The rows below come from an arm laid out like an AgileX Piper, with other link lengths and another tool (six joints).
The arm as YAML. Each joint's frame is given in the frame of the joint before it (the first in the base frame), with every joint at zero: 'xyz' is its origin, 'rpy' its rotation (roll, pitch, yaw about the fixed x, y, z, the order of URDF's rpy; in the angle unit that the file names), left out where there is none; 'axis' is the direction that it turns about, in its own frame. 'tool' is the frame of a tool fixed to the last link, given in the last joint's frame.
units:
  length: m
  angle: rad
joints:
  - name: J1
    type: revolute
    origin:
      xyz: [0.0, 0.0, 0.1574]
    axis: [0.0, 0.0, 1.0]
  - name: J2
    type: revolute
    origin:
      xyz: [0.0, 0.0, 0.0]
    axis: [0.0, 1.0, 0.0]
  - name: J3
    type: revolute
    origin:
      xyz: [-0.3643, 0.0, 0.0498]
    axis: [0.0, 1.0, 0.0]
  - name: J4
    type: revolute
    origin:
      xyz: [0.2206, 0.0, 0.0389]
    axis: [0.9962, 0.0, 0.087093]
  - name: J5
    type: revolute
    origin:
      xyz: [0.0, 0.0, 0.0]
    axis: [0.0, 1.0, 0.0]
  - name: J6
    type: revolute
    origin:
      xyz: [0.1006, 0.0, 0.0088]
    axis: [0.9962, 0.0, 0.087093]
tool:
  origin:
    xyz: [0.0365, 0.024, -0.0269]
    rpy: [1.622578, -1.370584, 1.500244]
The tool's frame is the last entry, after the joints.
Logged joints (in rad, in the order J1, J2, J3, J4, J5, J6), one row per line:
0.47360 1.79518 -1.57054 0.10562 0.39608 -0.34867
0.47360 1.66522 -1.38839 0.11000 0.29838 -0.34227
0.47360 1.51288 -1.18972 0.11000 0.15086 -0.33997
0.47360 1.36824 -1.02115 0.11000 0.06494 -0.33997
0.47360 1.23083 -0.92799 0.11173 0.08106 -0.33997
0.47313 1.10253 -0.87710 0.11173 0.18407 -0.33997
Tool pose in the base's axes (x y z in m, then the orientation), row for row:
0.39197 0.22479 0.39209 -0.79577 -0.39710 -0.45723 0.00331
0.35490 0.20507 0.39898 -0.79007 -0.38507 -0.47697 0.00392
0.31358 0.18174 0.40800 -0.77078 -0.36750 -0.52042 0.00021
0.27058 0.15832 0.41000 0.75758 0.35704 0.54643 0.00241
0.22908 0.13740 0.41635 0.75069 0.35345 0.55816 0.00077
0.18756 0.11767 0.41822 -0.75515 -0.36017 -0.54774 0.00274
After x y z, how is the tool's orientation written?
As a quaternion, x y z w.
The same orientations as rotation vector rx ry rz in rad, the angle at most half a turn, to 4 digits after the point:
-2.4947 -1.2449 -1.4334
-2.4759 -1.2067 -1.4947
-2.4212 -1.1544 -1.6347
2.3764 1.1200 1.7140
2.3572 1.1098 1.7526
-2.3682 -1.1295 -1.7178

